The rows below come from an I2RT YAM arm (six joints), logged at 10 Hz.
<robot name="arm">
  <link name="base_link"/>
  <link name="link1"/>
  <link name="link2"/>
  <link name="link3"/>
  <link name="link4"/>
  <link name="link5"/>
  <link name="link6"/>
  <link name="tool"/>
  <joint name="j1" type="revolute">
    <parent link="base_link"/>
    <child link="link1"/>
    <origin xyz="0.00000 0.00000 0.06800"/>
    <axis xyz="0 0 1"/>
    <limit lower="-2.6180" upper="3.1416"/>
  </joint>
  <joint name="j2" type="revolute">
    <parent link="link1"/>
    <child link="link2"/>
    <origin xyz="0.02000 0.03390 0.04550" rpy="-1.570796 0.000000 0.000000"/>
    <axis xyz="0 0 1"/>
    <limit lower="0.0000" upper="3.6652"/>
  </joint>
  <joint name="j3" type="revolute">
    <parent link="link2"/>
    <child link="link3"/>
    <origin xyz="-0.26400 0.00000 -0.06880" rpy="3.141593 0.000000 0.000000"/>
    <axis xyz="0 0 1"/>
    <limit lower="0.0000" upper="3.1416"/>
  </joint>
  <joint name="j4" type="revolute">
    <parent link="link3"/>
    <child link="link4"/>
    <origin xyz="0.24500 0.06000 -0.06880"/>
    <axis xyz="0 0 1"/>
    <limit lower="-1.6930" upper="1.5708"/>
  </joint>
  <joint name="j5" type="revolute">
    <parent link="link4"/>
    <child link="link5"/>
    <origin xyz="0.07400 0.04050 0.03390" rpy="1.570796 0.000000 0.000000"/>
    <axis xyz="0 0 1"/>
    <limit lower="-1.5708" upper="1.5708"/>
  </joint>
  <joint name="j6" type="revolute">
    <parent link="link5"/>
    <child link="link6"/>
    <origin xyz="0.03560 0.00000 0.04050" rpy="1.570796 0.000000 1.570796"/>
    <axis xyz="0 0 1"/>
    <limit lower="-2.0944" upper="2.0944"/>
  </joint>
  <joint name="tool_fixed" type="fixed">
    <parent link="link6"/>
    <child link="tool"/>
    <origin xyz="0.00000 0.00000 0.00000" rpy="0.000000 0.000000 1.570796"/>
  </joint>
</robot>
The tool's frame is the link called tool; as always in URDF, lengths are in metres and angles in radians.
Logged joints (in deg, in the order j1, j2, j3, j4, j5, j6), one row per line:
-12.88 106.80 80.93 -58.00 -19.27 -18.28
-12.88 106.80 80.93 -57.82 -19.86 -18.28
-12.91 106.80 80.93 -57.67 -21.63 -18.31
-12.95 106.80 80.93 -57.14 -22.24 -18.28
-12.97 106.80 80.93 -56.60 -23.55 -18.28
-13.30 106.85 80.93 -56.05 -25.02 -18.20
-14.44 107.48 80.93 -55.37 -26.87 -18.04
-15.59 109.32 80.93 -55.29 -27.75 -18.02
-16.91 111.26 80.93 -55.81 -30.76 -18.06
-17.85 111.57 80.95 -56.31 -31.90 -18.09
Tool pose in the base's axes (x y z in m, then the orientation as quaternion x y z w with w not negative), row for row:
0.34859 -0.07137 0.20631 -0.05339 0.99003 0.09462 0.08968
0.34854 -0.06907 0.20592 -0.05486 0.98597 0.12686 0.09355
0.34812 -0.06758 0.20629 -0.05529 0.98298 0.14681 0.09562
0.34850 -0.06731 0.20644 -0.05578 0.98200 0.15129 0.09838
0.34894 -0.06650 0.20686 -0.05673 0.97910 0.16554 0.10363
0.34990 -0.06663 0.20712 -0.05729 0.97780 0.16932 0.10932
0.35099 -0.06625 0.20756 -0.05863 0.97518 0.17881 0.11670
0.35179 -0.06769 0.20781 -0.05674 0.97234 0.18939 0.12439
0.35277 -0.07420 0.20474 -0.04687 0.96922 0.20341 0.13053
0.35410 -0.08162 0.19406 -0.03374 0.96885 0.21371 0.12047
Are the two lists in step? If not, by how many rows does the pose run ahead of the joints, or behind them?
The pose runs 2 rows behind the joints: the pose in row i belongs to the joints in row i - 2.
